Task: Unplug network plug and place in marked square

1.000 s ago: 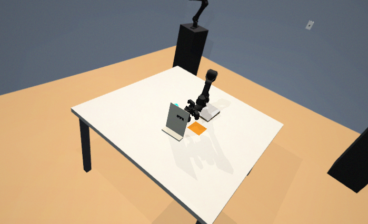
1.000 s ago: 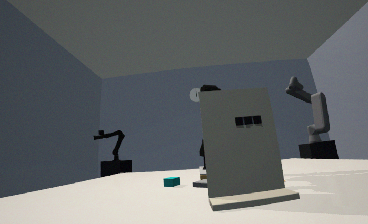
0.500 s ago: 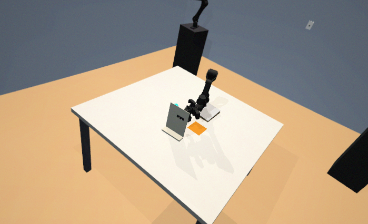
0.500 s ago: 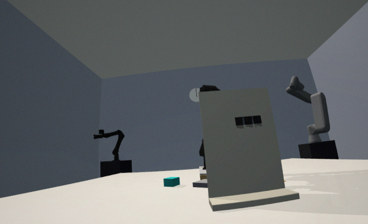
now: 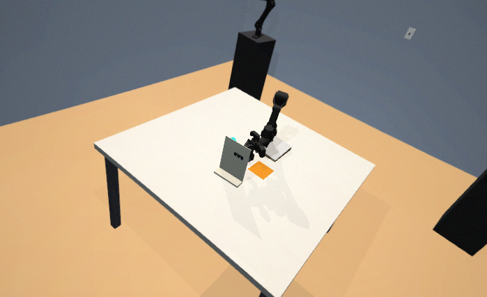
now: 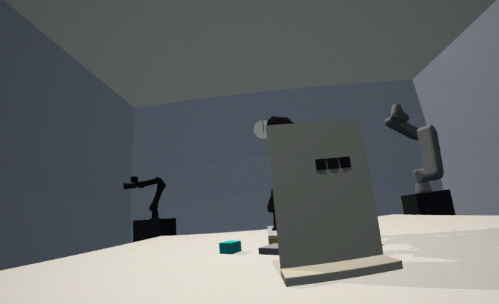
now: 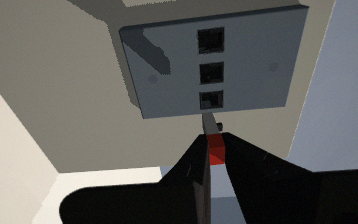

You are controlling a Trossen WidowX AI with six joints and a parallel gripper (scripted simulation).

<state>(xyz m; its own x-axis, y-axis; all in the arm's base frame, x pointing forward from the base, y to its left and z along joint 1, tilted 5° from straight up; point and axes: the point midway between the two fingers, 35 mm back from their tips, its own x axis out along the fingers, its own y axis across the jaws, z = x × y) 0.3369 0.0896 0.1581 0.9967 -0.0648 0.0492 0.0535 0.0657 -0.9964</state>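
My gripper tip is 140 mm past the orange marked square, 80 mm to the right of it and 160 mm above it. The rest, counted from my gripper tip: network plug (right at my gripper tip); upright panel (60 mm ahead, 20 mm to the left, 60 mm below); teal block (170 mm behind, 220 mm to the right, 150 mm below).
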